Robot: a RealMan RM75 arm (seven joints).
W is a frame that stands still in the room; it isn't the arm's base.
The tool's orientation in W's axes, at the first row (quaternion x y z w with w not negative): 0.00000 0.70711 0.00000 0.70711
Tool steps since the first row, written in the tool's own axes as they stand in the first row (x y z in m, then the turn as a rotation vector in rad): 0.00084 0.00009 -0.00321 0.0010 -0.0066 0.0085; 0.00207 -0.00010 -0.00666 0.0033 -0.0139 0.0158; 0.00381 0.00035 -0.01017 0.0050 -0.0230 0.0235; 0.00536 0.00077 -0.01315 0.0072 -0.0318 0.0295; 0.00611 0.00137 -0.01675 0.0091 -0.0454 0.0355; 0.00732 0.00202 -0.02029 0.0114 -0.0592 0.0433; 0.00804 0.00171 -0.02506 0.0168 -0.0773 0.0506; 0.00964 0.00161 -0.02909 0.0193 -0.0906 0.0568
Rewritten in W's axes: -0.00321 0.00009 -0.00084 0.0085 -0.0066 -0.0010; -0.00666 -0.00010 -0.00207 0.0158 -0.0139 -0.0033; -0.01017 0.00035 -0.00381 0.0235 -0.0230 -0.0050; -0.01315 0.00077 -0.00536 0.0295 -0.0318 -0.0072; -0.01675 0.00137 -0.00611 0.0355 -0.0454 -0.0091; -0.02029 0.00202 -0.00732 0.0433 -0.0592 -0.0114; -0.02506 0.00171 -0.00804 0.0506 -0.0773 -0.0168; -0.02909 0.00161 -0.00964 0.0568 -0.0906 -0.0193
